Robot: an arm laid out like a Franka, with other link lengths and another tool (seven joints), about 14 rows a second.
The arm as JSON. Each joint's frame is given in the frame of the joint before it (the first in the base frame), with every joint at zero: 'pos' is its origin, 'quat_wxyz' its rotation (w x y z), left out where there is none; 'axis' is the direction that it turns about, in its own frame. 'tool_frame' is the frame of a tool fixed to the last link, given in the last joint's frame.
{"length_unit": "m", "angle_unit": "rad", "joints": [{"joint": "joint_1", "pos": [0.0, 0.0, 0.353], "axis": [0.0, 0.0, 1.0]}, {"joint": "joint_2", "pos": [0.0, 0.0, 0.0], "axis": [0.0, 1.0, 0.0]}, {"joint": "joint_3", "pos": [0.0, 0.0, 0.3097], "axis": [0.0, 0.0, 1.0]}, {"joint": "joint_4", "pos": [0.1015, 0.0, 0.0], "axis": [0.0, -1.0, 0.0]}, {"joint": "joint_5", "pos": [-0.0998, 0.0, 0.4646], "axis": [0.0, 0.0, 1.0]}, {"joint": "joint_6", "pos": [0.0, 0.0, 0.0], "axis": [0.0, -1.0, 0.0]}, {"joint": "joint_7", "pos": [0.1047, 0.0, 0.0], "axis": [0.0, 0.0, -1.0]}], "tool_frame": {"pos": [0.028, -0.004, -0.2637], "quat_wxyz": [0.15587, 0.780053, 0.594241, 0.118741]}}
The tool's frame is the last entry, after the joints.
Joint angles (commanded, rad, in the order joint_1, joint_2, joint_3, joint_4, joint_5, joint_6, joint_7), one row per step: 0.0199 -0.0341 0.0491 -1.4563 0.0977 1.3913 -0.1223; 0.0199 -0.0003 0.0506 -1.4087 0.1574 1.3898 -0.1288; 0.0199 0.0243 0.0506 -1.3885 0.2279 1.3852 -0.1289; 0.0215 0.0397 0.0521 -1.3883 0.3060 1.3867 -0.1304; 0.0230 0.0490 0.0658 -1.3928 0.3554 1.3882 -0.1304; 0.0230 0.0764 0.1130 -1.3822 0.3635 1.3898 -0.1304; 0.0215 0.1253 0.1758 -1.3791 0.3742 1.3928 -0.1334; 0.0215 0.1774 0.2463 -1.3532 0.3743 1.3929 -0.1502; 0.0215 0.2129 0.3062 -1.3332 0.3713 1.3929 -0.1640; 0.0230 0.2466 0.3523 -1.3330 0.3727 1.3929 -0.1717; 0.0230 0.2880 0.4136 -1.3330 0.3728 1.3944 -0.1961; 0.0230 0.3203 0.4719 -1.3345 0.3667 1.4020 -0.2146
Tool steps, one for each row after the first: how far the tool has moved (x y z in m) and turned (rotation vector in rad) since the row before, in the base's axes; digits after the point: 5 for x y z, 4 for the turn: 0.00977 0.01836 0.00661 0.0615 -0.0089 0.0174; 0.00398 0.01974 -0.00181 0.0699 0.0138 0.0122; 0.00097 0.02342 -0.00427 0.0770 0.0189 0.0159; -0.00193 0.02321 -0.00403 0.0490 0.0163 0.0214; -0.00144 0.03324 -0.01100 0.0117 0.0163 0.0475; -0.00325 0.04260 -0.02836 0.0173 0.0439 0.0636; -0.00601 0.04539 -0.01756 0.0191 0.0211 0.0842; -0.00914 0.03670 -0.00927 0.0172 0.0109 0.0700; -0.01089 0.02910 -0.01826 0.0134 0.0315 0.0533; -0.01647 0.03622 -0.02037 0.0242 0.0322 0.0798; -0.01666 0.03219 -0.01434 0.0206 0.0191 0.0683
